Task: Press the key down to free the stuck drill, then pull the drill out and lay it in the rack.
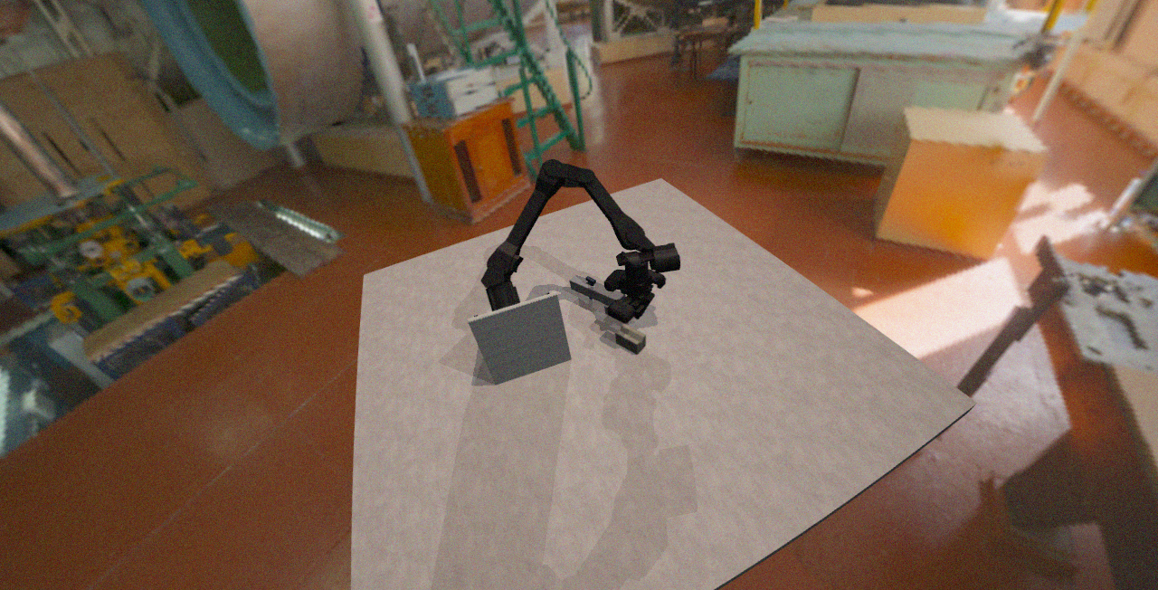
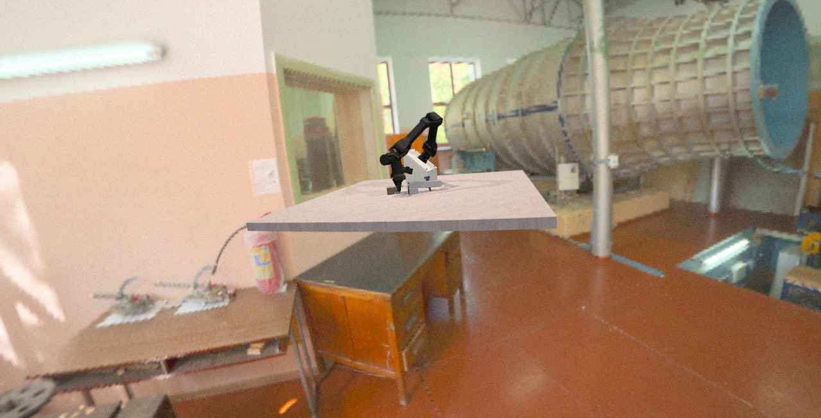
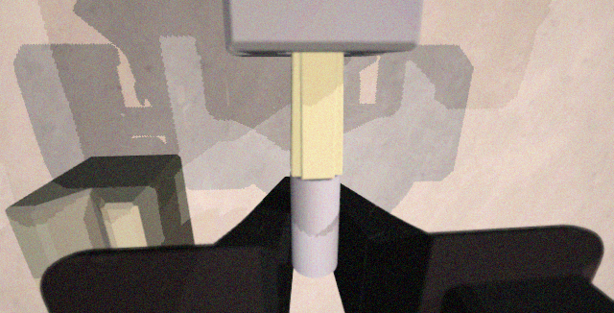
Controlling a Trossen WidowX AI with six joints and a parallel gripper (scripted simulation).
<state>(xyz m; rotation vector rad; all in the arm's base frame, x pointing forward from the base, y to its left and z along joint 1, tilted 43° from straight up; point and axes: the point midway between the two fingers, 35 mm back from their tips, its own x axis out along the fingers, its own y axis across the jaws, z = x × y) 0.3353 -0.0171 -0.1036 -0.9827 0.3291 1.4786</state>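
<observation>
The drill is 5 cm to the left of my gripper tip, 3 cm above it and 2 cm behind it. The rest, counted from my gripper tip: rack (6 cm behind, 5 cm to the right); dark key (15 cm to the left, 6 cm behind, 3 cm above); grey housing (13 cm to the left, 5 cm behind, 2 cm above).
</observation>
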